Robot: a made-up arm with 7 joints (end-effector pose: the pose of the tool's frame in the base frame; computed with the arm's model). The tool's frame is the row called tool.
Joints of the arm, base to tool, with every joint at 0 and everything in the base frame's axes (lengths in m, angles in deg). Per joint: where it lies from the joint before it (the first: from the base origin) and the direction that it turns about. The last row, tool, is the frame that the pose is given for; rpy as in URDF.
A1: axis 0 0.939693 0.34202 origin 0.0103 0.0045 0.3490
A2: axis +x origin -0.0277 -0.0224 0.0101
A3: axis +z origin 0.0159 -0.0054 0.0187
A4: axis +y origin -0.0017 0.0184 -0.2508
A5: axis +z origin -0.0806 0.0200 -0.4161
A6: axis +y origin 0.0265 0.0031 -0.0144
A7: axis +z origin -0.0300 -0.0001 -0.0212
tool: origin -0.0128 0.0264 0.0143 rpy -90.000 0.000 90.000
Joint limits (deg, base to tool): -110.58..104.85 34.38..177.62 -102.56..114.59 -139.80..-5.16 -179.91..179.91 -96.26..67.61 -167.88..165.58
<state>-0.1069 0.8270 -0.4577 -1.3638 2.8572 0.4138 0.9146</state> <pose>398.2 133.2 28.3 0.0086 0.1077 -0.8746 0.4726</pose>
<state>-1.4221 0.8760 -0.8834 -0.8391 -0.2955 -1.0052 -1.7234</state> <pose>602.8 45.4 489.1 0.2197 0.0120 -0.9642 0.1480</pose>
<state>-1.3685 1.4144 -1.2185 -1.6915 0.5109 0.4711 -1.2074</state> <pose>493.4 -13.9 455.9 -0.2815 -0.1426 -0.7109 0.6285</pose>
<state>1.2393 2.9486 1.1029 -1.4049 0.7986 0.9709 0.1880</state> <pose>556.1 -124.5 379.8 -0.4798 -0.4671 -0.2911 0.6833</pose>
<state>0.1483 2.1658 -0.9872 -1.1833 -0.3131 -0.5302 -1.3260</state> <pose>227.8 531.0 329.1 -0.2604 0.5806 -0.4686 0.6127</pose>
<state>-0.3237 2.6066 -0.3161 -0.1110 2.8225 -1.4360 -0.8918</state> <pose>-212.2 320.4 926.7 -0.4810 0.4673 0.6407 0.3738</pose>
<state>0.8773 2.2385 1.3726 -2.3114 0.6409 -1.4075 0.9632</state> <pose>312.2 -256.1 506.9 0.8667 -0.4353 0.2206 0.1033</pose>
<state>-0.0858 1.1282 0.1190 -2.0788 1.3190 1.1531 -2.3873</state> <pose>393.5 87.1 443.2 -0.4936 0.1166 -0.6638 0.5496</pose>
